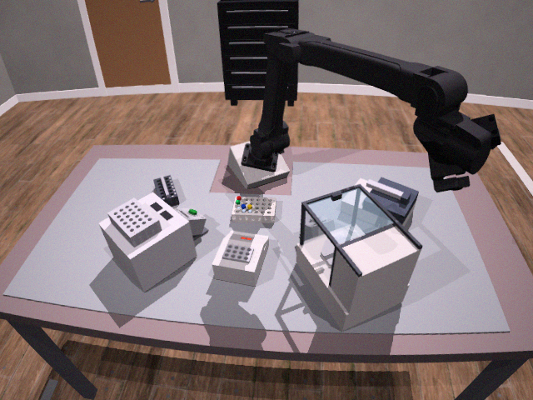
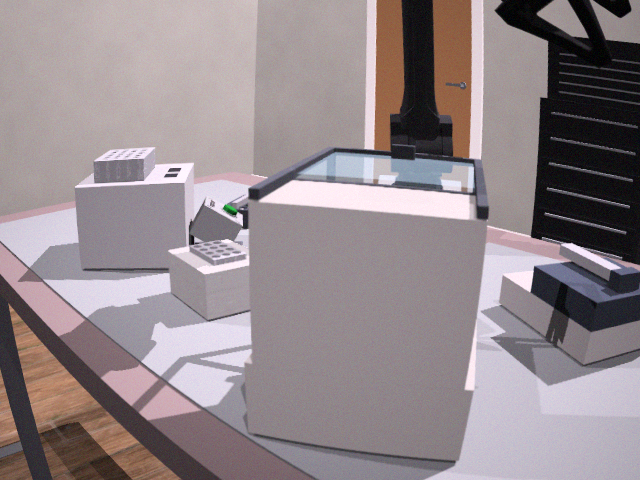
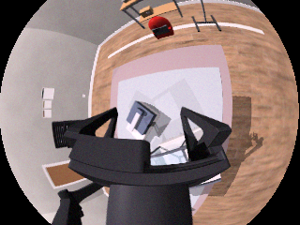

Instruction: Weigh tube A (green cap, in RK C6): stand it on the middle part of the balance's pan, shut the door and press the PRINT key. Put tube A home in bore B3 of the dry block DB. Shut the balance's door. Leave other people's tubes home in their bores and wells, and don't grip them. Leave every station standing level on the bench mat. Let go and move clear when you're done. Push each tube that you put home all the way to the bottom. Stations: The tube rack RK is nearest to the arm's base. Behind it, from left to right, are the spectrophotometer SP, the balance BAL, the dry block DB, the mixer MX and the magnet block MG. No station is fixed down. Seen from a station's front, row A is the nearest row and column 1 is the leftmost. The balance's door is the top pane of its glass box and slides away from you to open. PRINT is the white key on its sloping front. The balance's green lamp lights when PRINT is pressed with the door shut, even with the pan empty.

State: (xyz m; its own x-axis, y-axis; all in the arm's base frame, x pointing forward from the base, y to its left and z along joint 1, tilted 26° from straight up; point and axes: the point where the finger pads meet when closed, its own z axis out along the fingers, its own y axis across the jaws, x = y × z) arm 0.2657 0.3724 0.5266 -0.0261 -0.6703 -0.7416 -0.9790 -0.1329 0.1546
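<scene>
Right now my hand is 220 mm to the left of the glass door pane, 140 mm above it and 10 mm past it. The rest, counted from my hand: dry block 470 mm to the right, 320 mm below, 10 mm ahead; spectrophotometer 280 mm below, 250 mm behind, 90 mm to the right; tube rack RK 480 mm to the right, 340 mm below, 190 mm behind.
</scene>
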